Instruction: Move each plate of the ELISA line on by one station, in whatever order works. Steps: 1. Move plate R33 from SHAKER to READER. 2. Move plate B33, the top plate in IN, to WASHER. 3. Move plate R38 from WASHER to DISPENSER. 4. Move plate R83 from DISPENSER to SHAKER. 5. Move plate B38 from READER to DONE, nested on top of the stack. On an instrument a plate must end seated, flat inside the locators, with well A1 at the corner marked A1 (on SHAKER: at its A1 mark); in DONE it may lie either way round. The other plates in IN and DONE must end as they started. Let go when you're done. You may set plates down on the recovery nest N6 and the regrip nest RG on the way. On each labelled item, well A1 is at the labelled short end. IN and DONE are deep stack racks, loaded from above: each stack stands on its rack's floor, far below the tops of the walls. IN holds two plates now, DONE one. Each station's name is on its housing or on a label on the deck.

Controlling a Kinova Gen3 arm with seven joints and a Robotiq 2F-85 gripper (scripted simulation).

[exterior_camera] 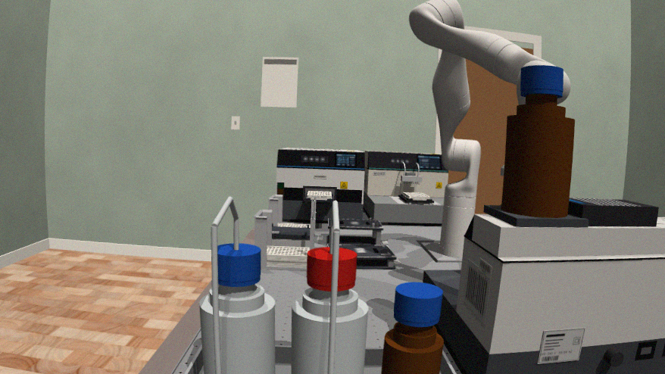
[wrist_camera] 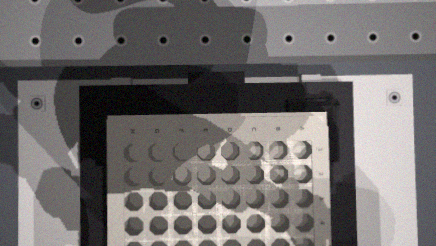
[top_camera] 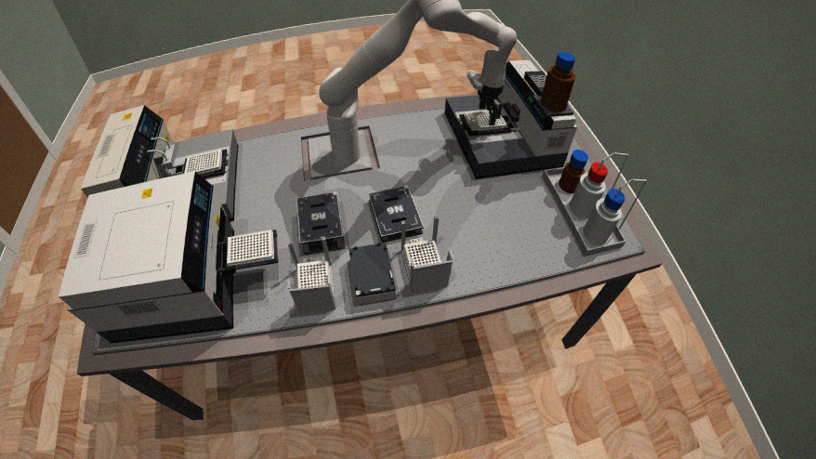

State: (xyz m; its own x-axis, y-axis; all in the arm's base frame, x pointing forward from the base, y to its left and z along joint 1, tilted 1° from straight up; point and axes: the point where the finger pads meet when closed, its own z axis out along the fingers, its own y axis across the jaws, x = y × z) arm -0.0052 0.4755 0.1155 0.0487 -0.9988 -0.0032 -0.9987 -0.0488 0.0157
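Now: hand 3 cm above the dispenser nest. The rest, counted from my hand: recovery nest N6: 29 cm ahead, 35 cm to the right, 9 cm below; bottle tray: 36 cm ahead, 24 cm to the left, 11 cm below; brown bottle: 10 cm ahead, 18 cm to the left, 17 cm above.
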